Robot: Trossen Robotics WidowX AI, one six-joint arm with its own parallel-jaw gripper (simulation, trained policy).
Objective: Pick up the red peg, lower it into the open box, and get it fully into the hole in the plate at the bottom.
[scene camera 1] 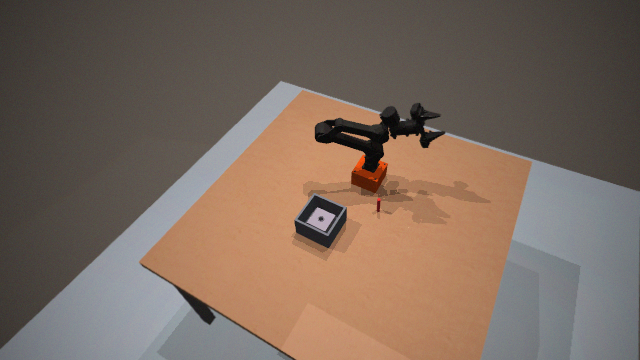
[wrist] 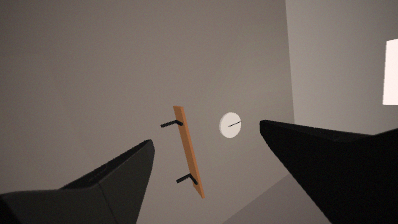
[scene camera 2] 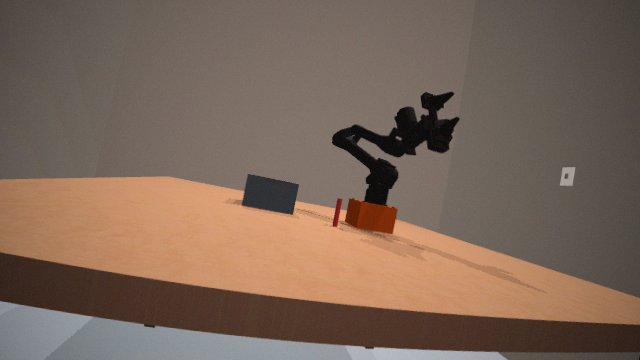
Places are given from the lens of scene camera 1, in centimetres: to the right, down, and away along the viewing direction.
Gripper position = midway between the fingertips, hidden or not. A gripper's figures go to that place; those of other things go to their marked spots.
my gripper (scene camera 1: 442,124): 47, -21, 138
grey box (scene camera 1: 325,239): 2, 24, 144
